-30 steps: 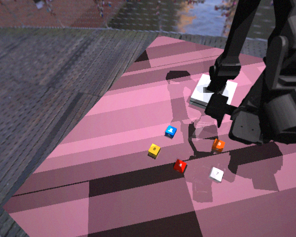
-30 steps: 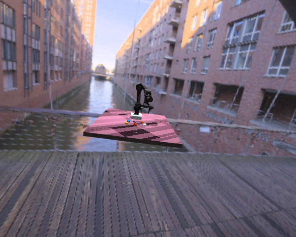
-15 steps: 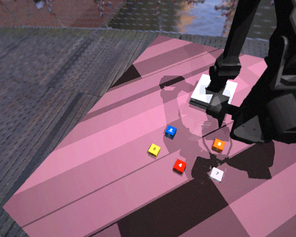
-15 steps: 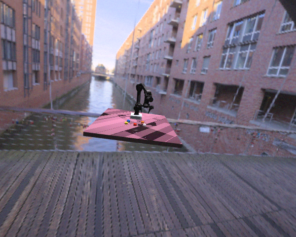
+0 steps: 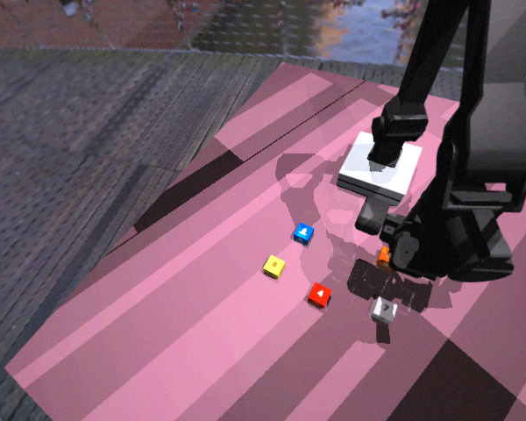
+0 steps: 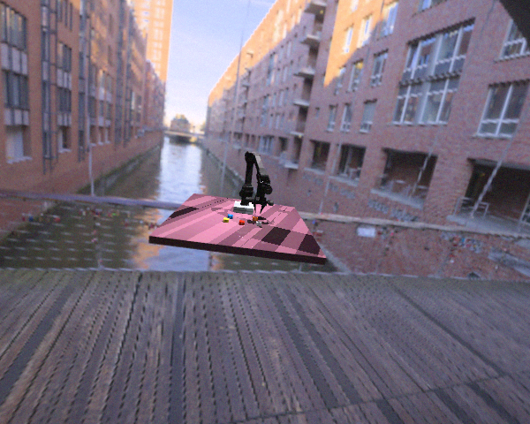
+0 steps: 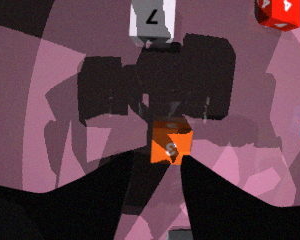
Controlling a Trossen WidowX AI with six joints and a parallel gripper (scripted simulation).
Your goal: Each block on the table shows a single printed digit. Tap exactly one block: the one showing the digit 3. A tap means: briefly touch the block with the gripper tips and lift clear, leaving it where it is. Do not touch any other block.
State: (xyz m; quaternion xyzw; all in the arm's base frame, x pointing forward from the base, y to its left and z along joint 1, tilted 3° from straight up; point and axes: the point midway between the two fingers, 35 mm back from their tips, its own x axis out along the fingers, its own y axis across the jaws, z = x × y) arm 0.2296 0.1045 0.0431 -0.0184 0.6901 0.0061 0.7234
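Now: the orange block 10 mm behind my gripper tip, 10 mm to the right of it and 40 mm below it. From my gripper tip the other things lie so: white block 90 mm ahead, 10 mm to the left, 40 mm below; red block 130 mm ahead, 100 mm to the right, 40 mm below; blue block 30 mm ahead, 180 mm to the right, 40 mm below.
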